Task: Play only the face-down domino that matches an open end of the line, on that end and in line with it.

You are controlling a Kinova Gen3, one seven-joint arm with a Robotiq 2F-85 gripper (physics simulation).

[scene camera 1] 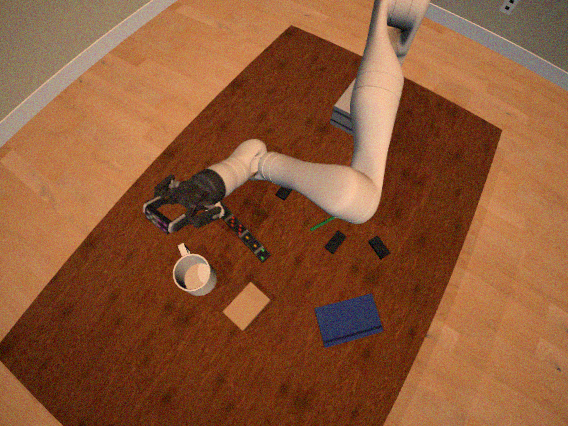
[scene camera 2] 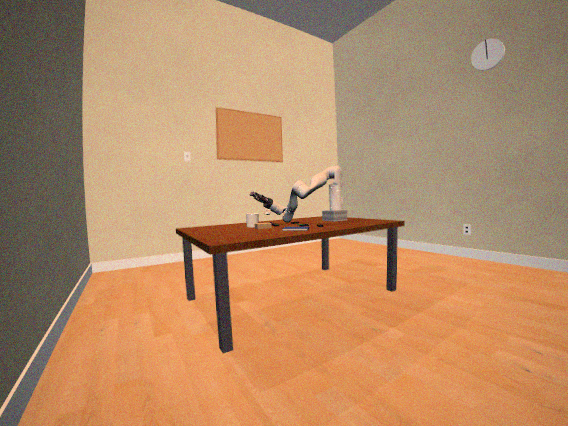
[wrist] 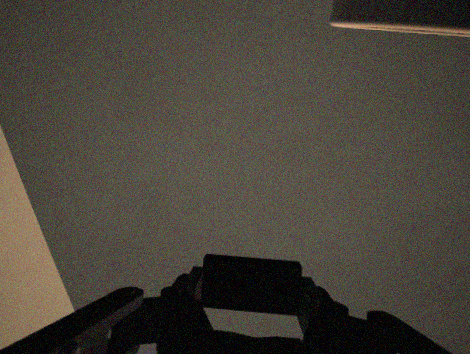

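Pixels of known places: gripper, fingertip midpoint: [scene camera 1: 156,219] [scene camera 2: 252,192] [wrist: 250,287]; arm's base at its link origin: [scene camera 2: 335,209].
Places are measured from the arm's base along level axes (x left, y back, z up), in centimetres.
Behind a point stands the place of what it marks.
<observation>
My gripper [scene camera 1: 161,218] @[x -19.4, y -60.3, z 14.4 cm] [scene camera 2: 253,194] @[x -19.4, y -60.3, z 14.4 cm] [wrist: 250,287] @[x -19.4, y -60.3, z 14.4 cm] is shut on a domino [scene camera 1: 157,219] @[x -19.2, y -60.3, z 14.6 cm] [wrist: 252,280] @[x -19.4, y -59.9, z 13.2 cm], held by its ends above the table, left of the line in scene camera 1. Its face shows purple marks at a steep angle; the pips cannot be counted. In the wrist view it is a dark block. The face-up domino line [scene camera 1: 249,240] @[x -8.1, y -50.2, z -7.0 cm] runs diagonally, with red, orange and green pips; the green end shows, and the gripper hides the other end. Face-down black dominoes lie right of the line: one [scene camera 1: 335,242] @[x 10.2, y -39.8, z -7.0 cm], another [scene camera 1: 379,247] @[x 20.4, y -35.3, z -7.0 cm] and a partly hidden one [scene camera 1: 283,193] @[x -7.4, y -35.0, z -7.0 cm] beside the forearm.
A white mug [scene camera 1: 209,283] @[x -9.1, y -64.0, z -2.0 cm] [scene camera 2: 252,220] @[x -9.6, y -66.0, z -3.5 cm] stands near the line. A tan block [scene camera 1: 246,306] @[x 0.0, y -63.8, z -5.0 cm] [scene camera 2: 263,226] @[x 2.8, y -65.1, z -6.6 cm] and a blue book [scene camera 1: 349,318] @[x 21.3, y -54.3, z -6.8 cm] [scene camera 2: 295,229] @[x 24.9, y -57.5, z -7.3 cm] lie farther forward. A green stick [scene camera 1: 322,223] @[x 5.1, y -36.9, z -7.3 cm] lies partly under the arm's view. The grey base [scene camera 1: 342,120] @[x -4.2, y -7.2, z -4.2 cm] [scene camera 2: 334,216] @[x 5.5, y -7.1, z -4.3 cm] stands at the back.
</observation>
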